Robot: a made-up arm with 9 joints. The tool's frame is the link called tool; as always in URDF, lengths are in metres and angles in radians. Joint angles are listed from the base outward. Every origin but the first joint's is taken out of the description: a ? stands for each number. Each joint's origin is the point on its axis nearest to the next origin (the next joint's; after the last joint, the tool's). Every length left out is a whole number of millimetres.
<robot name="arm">
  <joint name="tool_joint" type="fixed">
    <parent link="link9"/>
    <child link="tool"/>
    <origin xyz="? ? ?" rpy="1.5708 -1.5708 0"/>
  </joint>
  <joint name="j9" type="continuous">
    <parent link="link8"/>
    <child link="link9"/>
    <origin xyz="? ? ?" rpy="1.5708 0 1.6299"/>
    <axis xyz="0 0 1"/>
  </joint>
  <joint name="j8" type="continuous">
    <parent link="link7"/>
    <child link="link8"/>
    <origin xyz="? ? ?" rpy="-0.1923 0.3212 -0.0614"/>
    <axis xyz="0 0 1"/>
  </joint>
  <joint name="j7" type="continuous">
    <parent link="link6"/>
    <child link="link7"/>
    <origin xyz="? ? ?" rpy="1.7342 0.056 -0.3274"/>
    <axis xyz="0 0 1"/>
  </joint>
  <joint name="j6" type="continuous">
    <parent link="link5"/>
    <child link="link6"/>
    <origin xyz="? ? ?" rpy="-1.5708 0 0"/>
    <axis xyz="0 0 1"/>
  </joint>
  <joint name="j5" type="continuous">
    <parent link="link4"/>
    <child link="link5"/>
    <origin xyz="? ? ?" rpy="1.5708 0 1.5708"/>
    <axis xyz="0 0 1"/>
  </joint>
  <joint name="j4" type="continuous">
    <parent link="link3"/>
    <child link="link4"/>
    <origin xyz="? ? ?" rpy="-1.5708 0 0"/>
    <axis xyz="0 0 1"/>
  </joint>
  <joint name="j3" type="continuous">
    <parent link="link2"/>
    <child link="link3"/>
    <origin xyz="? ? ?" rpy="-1.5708 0 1.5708"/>
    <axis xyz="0 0 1"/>
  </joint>
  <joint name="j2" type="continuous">
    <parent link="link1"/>
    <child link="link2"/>
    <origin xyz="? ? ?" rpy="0 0 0"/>
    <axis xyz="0 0 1"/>
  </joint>
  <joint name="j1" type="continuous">
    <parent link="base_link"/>
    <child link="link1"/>
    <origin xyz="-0.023 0.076 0.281" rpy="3.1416 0 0"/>
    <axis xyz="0 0 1"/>
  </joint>
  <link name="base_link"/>
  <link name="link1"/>
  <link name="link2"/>
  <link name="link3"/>
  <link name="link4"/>
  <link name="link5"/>
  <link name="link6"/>
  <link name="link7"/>
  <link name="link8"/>
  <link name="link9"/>
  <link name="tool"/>
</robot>
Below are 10 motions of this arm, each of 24 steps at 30 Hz.
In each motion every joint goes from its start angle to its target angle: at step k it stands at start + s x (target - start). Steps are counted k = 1, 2, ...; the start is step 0. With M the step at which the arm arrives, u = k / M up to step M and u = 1 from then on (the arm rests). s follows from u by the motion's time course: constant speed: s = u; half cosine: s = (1 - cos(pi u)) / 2; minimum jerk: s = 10 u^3 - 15 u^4 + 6 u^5.
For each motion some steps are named. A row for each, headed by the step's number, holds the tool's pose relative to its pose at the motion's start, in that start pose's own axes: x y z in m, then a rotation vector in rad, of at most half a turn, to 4 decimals.
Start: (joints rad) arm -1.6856 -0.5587 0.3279 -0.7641 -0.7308 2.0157 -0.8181 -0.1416 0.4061
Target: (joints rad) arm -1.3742 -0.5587 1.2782 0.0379 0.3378 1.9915 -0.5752 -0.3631 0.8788
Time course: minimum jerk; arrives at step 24
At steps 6, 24:
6: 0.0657 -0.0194 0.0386 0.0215 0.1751 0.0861
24: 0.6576 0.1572 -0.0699 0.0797 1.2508 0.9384

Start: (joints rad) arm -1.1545 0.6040 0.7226 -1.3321 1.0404 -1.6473 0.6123 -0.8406 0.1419
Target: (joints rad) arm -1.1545 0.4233 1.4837 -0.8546 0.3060 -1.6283 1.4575 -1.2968 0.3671
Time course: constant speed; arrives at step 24
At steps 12, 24:
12: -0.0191 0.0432 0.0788 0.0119 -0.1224 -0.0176
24: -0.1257 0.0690 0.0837 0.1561 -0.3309 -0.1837

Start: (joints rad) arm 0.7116 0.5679 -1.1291 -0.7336 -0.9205 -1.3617 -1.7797 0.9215 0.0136
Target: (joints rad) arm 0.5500 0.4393 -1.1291 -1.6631 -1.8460 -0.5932 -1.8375 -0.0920 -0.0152
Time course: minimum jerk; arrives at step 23
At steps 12, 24:
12: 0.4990 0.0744 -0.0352 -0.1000 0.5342 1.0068
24: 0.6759 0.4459 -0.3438 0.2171 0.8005 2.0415

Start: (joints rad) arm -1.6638 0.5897 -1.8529 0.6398 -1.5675 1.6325 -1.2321 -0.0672 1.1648
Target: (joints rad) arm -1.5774 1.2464 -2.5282 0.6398 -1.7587 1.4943 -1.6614 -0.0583 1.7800
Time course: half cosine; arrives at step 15
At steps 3, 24:
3: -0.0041 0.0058 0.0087 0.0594 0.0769 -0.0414
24: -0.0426 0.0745 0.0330 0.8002 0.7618 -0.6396

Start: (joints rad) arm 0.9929 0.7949 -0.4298 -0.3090 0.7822 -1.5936 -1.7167 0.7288 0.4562
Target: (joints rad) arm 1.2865 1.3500 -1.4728 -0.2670 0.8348 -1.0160 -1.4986 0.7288 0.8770
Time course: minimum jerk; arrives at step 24
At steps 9, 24:
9: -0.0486 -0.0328 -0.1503 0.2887 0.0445 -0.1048
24: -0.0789 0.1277 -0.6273 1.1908 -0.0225 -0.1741

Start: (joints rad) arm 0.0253 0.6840 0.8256 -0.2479 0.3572 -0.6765 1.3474 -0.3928 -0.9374
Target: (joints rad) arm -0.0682 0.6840 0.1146 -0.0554 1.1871 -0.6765 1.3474 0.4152 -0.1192
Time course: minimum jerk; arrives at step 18
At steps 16, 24:
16: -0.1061 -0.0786 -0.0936 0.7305 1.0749 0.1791
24: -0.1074 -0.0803 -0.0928 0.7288 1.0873 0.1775

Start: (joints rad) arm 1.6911 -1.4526 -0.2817 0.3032 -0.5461 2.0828 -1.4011 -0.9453 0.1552
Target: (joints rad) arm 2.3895 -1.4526 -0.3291 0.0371 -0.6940 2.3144 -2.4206 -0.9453 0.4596
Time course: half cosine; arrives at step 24
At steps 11, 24:
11: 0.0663 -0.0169 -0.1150 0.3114 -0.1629 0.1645
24: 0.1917 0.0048 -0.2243 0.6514 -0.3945 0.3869

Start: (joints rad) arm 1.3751 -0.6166 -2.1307 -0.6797 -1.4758 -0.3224 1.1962 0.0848 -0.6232
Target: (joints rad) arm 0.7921 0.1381 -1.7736 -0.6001 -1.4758 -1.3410 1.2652 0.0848 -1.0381
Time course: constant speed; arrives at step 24
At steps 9, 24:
9: 0.0471 0.0664 0.0647 -0.5896 0.1908 0.0790
24: 0.1181 0.2198 0.0190 -1.5144 0.5073 0.4090

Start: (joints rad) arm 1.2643 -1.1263 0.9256 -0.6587 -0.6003 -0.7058 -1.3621 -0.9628 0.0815
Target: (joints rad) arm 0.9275 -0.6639 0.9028 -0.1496 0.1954 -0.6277 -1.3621 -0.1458 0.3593
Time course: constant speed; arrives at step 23
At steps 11, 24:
11: -0.1541 0.2008 0.1089 -0.2461 -0.0635 -0.5577
24: -0.2145 0.4405 0.0894 -0.5735 -0.3986 -0.9814

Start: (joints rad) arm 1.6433 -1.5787 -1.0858 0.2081 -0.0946 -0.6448 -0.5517 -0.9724 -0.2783
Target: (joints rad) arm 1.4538 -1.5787 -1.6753 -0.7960 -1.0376 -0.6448 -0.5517 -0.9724 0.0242
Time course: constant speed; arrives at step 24
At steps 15, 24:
15: 0.4335 0.1131 -0.3240 0.7632 -0.1574 0.8106
24: 0.6809 0.4325 -0.3321 1.0880 -0.2591 1.4506

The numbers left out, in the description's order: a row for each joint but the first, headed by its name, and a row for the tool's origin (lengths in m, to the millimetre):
tool: 0.21 -0.161 0
j9: -0.16 0.099 0
j8: 0.024 0.034 0
j7: 0.097 -0.143 0
j6: 0.017 0.09 0
j5: 0.075 0.049 0
j4: 0.028 -0.085 0
j3: -0.051 -0.034 0
j2: 0.032 0.023 0

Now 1 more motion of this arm.
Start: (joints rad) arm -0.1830 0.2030 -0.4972 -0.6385 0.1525 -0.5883 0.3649 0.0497 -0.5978
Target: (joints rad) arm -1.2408 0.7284 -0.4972 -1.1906 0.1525 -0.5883 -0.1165 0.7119 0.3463
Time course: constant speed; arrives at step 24
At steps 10, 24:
10: -0.0248 -0.0392 -0.0848 0.3564 -0.0137 -0.0839
24: -0.0695 -0.0334 -0.2235 0.8609 -0.0695 -0.2242

